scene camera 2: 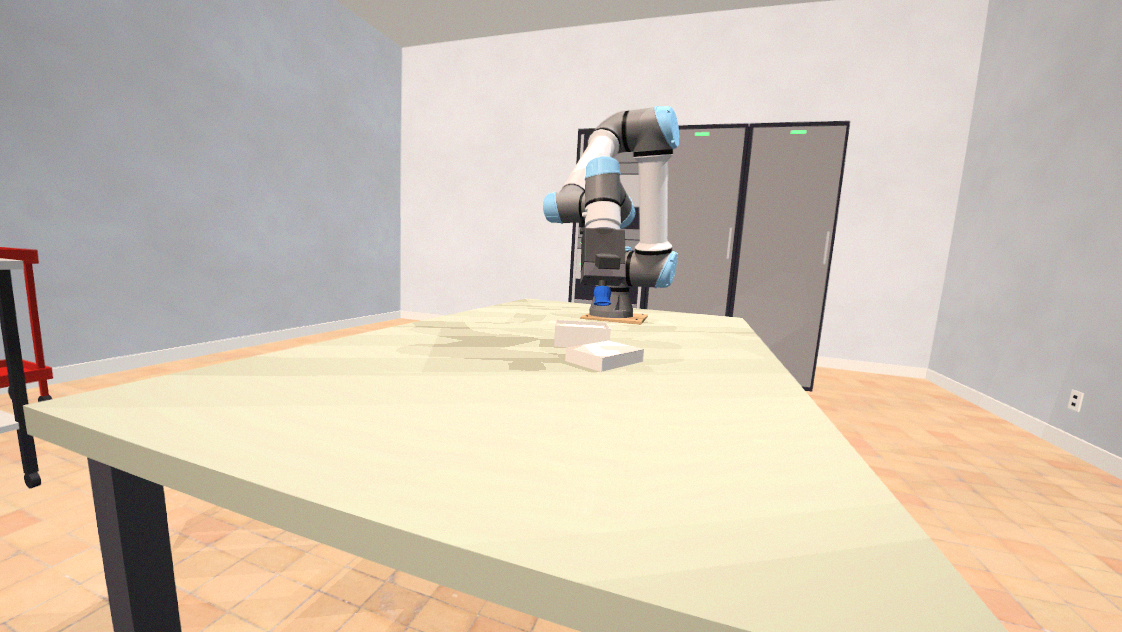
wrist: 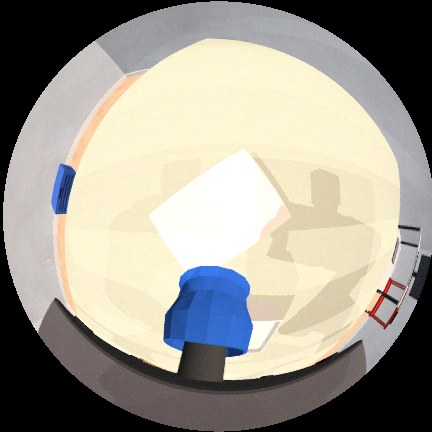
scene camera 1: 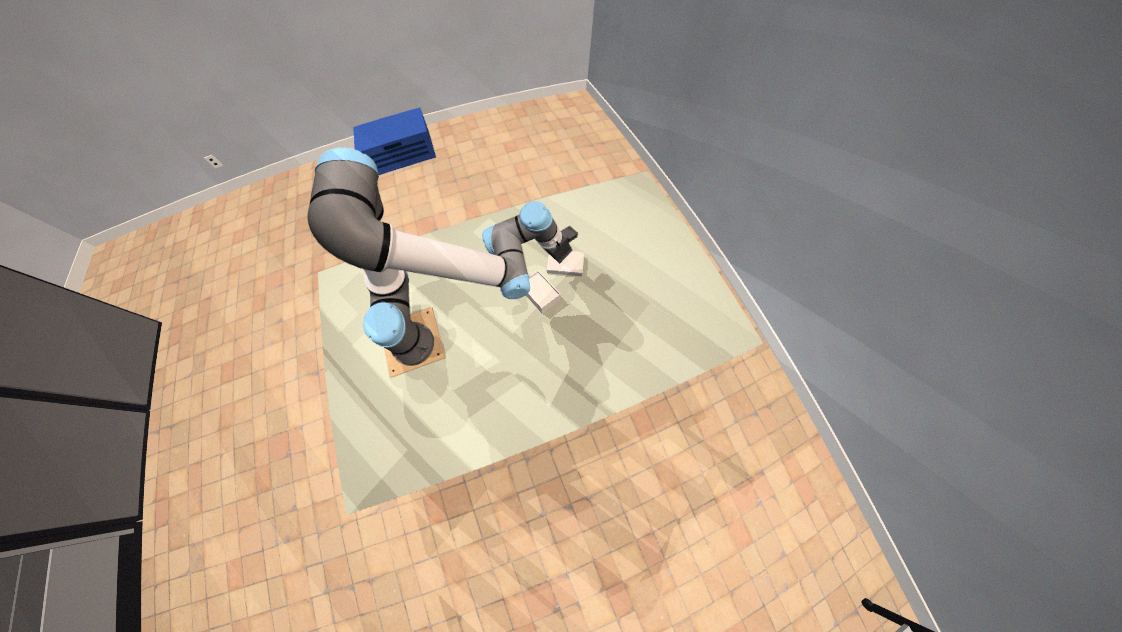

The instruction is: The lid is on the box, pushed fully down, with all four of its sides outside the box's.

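Where they show: hand, tool point: (scene camera 2: 602,303) (wrist: 213,290); arm's base, link origin: (scene camera 2: 610,315) (scene camera 1: 413,344).
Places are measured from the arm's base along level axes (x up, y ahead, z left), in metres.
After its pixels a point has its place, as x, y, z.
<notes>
The white lid (scene camera 1: 566,264) {0.018, 0.589, 0.181} (scene camera 2: 604,356) {0.018, 0.657, 0.219} (wrist: 215,210) {0.018, 0.593, 0.201} lies flat on the table, closed face up, beside the box and apart from it. The white box (scene camera 1: 543,292) {0.031, 0.481, 0.078} (scene camera 2: 581,335) {0.020, 0.510, 0.109} stands open side up on the table, between the lid and the robot's base. In the wrist view the box (wrist: 259,336) {0.031, 0.490, 0.049} is partly hidden behind my suction cup. My gripper, a blue suction cup (scene camera 2: 601,295) (wrist: 215,274), hangs above the table and the lid, with nothing on it; its suction is off, so it is open. In scene camera 1 the cup is hidden by the black gripper body.
The pale table (scene camera 1: 486,439) {-0.008, 0.203, -0.360} (scene camera 2: 471,463) {-0.008, 1.051, 0.231} bears the arm's base on a wooden plate (scene camera 1: 437,345) {0.000, 0.085, -0.023} (scene camera 2: 637,318) {0.003, 0.023, 0.101}. Off the table are a blue cabinet (scene camera 1: 388,131) (wrist: 63,190) by the wall, tall grey cabinets (scene camera 1: 70,455) (scene camera 2: 785,235), and a red cart (scene camera 2: 33,314) (wrist: 381,302).
</notes>
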